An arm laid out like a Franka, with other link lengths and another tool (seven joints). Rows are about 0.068 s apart.
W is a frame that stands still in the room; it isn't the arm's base.
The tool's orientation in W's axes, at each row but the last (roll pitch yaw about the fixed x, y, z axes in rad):
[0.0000 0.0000 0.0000]
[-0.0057 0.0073 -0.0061]
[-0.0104 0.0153 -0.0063]
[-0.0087 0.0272 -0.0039]
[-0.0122 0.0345 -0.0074]
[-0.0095 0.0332 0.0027]
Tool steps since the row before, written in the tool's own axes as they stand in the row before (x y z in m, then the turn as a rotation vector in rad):
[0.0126 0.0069 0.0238 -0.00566 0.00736 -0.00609]
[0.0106 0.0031 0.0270 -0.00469 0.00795 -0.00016]
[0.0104 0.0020 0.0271 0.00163 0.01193 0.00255]
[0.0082 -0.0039 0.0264 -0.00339 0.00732 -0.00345]
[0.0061 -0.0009 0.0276 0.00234 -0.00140 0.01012]
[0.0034 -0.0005 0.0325 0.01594 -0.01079 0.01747]
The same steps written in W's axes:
[0.0126 0.0069 0.0238 -0.00566 0.00736 -0.00609]
[0.0108 0.0032 0.0269 -0.00464 0.00798 -0.00017]
[0.0108 0.0022 0.0269 0.00174 0.01195 0.00240]
[0.0089 -0.0037 0.0262 -0.00346 0.00730 -0.00342]
[0.0070 -0.0006 0.0274 0.00268 -0.00130 0.01005]
[0.0045 -0.0002 0.0324 0.01654 -0.01058 0.01703]

